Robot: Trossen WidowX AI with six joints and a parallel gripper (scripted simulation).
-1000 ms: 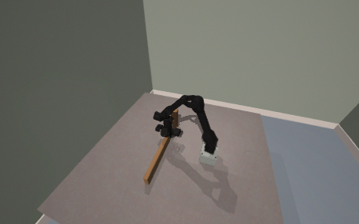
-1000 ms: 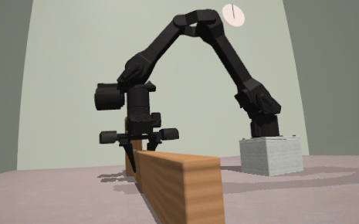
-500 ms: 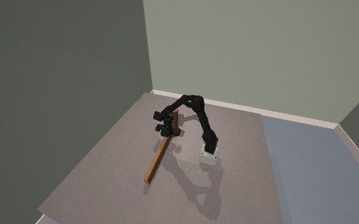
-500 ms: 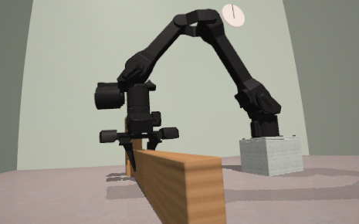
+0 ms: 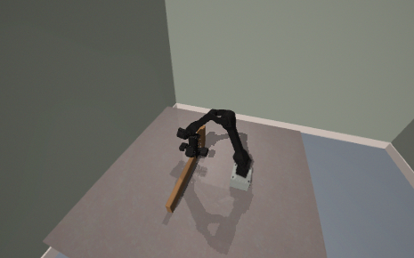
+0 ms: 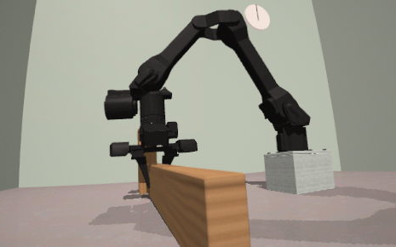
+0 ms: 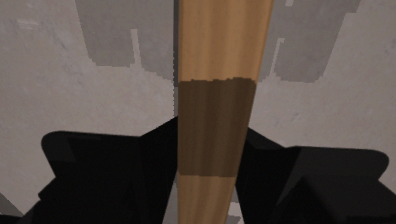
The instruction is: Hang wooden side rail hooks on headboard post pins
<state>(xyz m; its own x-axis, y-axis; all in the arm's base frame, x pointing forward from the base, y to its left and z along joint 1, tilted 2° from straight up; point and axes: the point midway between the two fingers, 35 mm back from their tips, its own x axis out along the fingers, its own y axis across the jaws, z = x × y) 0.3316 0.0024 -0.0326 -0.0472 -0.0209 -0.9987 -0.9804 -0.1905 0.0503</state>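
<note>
My gripper tip is 40 mm short of the headboard post, 150 mm to the left of it and 60 mm below it.
</note>
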